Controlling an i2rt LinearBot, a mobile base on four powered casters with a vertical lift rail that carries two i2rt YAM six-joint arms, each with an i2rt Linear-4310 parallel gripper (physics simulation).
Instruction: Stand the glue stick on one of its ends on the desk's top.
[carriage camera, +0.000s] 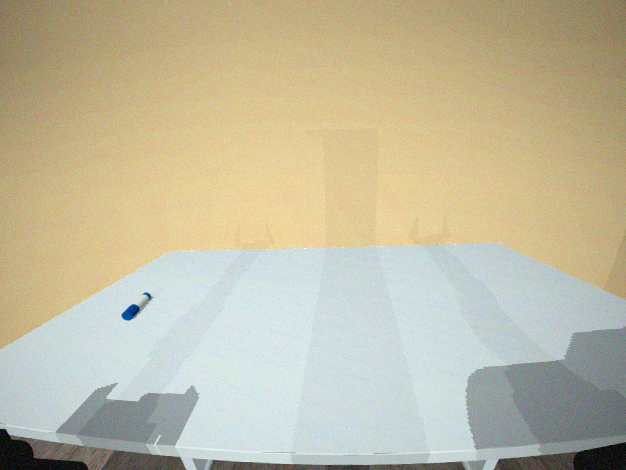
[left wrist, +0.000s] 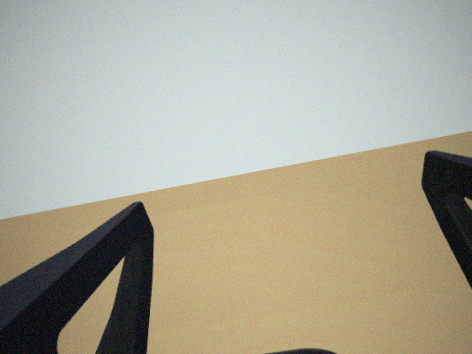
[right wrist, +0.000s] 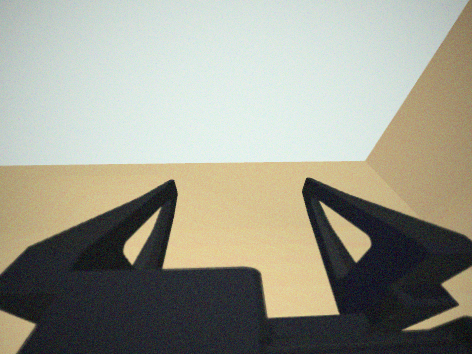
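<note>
The glue stick (carriage camera: 136, 306), white with a blue cap and a blue far end, lies on its side at the left of the white desk (carriage camera: 262, 323) in the carriage camera. Its larger blue end points toward the near left. My left gripper (left wrist: 282, 192) is open and empty, pointed at the wall and ceiling in the left wrist view. My right gripper (right wrist: 240, 185) is open and empty, also facing the wall and ceiling in the right wrist view. Neither gripper's fingers show in the carriage camera, and the glue stick shows in neither wrist view.
A yellow wall (carriage camera: 212, 126) (left wrist: 280, 260) (right wrist: 225, 215) stands behind the desk. A side wall (right wrist: 430, 120) is at the right. Dark robot parts show at both lower corners of the carriage camera. Shadows of the arms and rail fall across the desk. Wooden floor (carriage camera: 131, 457) shows below its front edge.
</note>
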